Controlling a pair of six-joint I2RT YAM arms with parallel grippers.
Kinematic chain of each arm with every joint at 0, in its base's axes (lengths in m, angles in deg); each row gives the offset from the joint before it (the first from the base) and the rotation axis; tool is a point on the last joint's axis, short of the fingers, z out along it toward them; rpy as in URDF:
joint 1: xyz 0 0 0.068 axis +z
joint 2: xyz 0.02 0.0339 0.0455 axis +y
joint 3: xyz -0.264 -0.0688 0 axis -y
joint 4: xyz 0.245 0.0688 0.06 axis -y
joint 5: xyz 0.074 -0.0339 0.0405 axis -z
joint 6: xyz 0.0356 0 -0.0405 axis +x
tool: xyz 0 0 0 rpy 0 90 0
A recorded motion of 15 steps. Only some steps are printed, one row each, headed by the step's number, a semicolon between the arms.
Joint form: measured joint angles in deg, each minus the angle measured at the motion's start. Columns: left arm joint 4, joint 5, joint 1, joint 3, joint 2, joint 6; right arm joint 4, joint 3, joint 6, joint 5, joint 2, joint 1.
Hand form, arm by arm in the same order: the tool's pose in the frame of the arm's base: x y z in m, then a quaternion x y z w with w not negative. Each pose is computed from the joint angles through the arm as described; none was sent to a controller.
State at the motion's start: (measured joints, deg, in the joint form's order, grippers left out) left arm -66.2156 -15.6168 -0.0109 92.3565 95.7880 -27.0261; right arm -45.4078 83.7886 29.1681 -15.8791 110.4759 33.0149
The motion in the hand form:
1: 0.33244 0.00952 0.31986 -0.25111 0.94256 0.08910 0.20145; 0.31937 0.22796 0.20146 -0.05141 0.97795 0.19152 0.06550
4: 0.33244 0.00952 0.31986 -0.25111 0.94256 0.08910 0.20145; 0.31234 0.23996 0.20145 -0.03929 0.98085 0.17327 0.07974
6: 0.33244 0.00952 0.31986 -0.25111 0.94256 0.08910 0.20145; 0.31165 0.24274 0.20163 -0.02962 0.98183 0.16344 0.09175
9: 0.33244 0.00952 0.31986 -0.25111 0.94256 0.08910 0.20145; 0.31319 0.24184 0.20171 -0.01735 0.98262 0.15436 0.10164
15: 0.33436 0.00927 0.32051 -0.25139 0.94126 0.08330 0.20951; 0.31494 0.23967 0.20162 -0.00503 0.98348 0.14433 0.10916
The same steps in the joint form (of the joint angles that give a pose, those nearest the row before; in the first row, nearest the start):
1: 0.00 0.00 0.00 0.00 0.00 0.00; 0.42 0.00 1.40 1.14 0.00 1.18
4: 0.00 0.00 0.00 0.00 0.00 0.00; 1.18 0.00 4.66 4.74 0.00 3.52
6: 0.00 0.00 0.00 0.00 0.00 0.00; 1.79 0.00 6.05 6.82 0.00 4.09
9: 0.00 0.00 0.00 0.00 0.00 0.00; 2.14 0.00 7.13 8.52 0.00 4.00
15: 1.07 0.41 0.00 0.00 0.00 0.00; 2.16 0.00 8.02 10.10 0.00 3.74

